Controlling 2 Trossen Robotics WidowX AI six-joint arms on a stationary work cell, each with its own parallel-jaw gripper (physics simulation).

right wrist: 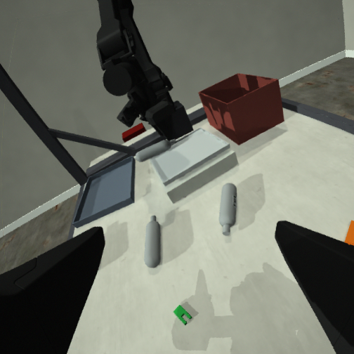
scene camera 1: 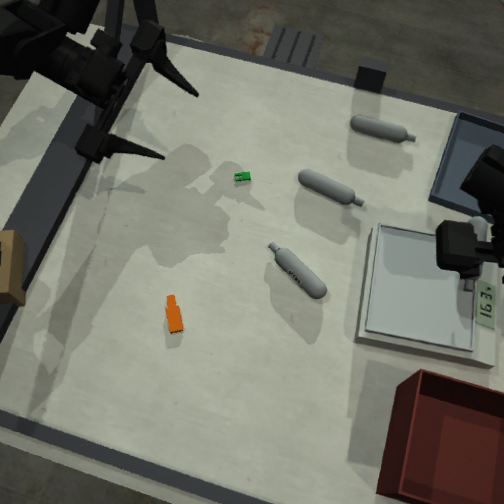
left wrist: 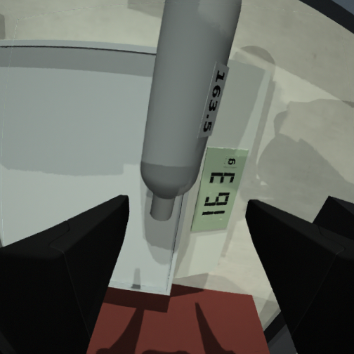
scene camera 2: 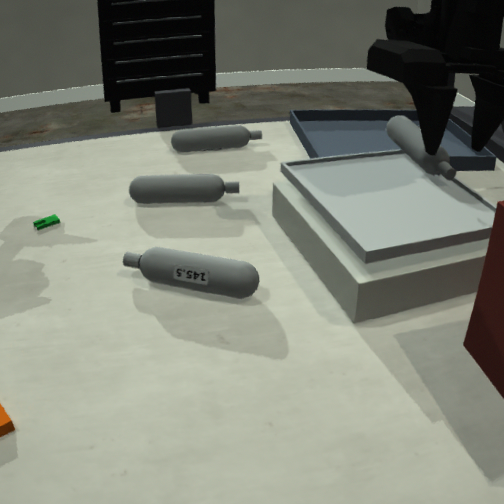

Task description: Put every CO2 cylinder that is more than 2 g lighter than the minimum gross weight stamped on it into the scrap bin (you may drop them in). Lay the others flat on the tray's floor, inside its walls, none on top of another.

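Observation:
A grey cylinder (scene camera 1: 479, 226) (scene camera 2: 406, 137) (left wrist: 185, 100) (right wrist: 153, 150) stamped 163.5 lies over the edge of the scale (scene camera 1: 410, 310) (scene camera 2: 325, 260) (right wrist: 200, 177); the display (scene camera 1: 485, 304) (left wrist: 217, 195) reads 163. My left gripper (scene camera 2: 455, 149) (left wrist: 188, 206) is open near its neck end, holding nothing. On the table lie a cylinder (scene camera 1: 301, 273) (scene camera 2: 200, 272) (right wrist: 228, 205) stamped 145.5, a second (scene camera 1: 327, 187) (scene camera 2: 176, 188) (right wrist: 152, 243) and a third (scene camera 1: 379, 128) (scene camera 2: 210, 138); the last two show no stamp. My right gripper (scene camera 1: 180, 126) (right wrist: 191, 232) is open and empty above the table.
The blue tray (scene camera 1: 445, 157) (scene camera 2: 350, 115) (right wrist: 134, 180) stands behind the scale. The red scrap bin (scene camera 1: 407, 430) (scene camera 2: 487, 300) (right wrist: 260, 110) stands on the scale's other side. A green piece (scene camera 1: 245, 176) (scene camera 2: 47, 221) (right wrist: 181, 312) and an orange piece (scene camera 1: 174, 317) (scene camera 2: 5, 422) lie on the table.

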